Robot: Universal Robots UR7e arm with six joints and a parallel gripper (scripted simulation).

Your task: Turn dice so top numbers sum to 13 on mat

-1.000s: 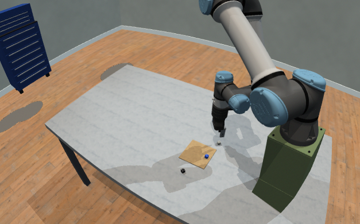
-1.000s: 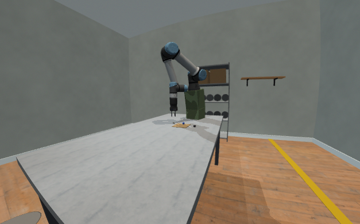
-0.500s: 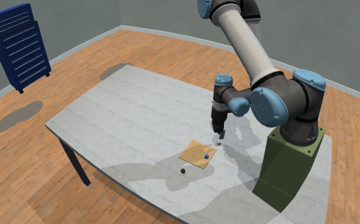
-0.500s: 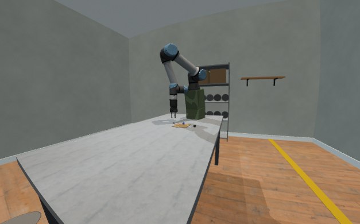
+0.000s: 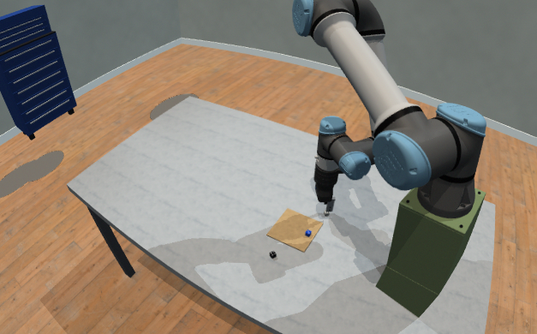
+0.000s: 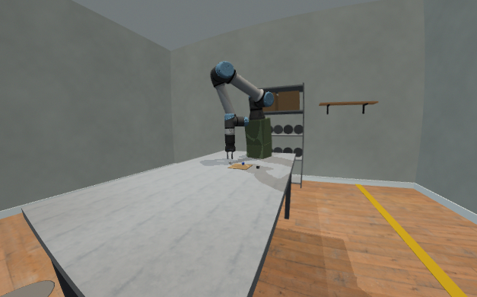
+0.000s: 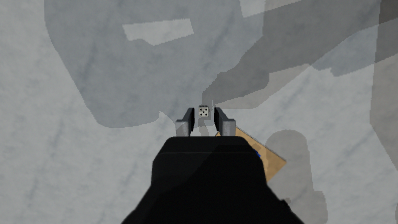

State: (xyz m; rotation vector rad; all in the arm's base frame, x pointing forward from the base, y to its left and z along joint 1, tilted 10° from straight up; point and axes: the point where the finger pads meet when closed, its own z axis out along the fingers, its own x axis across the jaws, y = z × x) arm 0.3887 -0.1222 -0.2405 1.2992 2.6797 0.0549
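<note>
My gripper is now 5 cm above the white die. The rest, counted from my hand: blue die 1 cm ahead, 12 cm to the left, 4 cm below; then tan mat 6 cm ahead, 12 cm to the left, 5 cm below; then black die 6 cm ahead, 25 cm to the left, 5 cm below.
</note>
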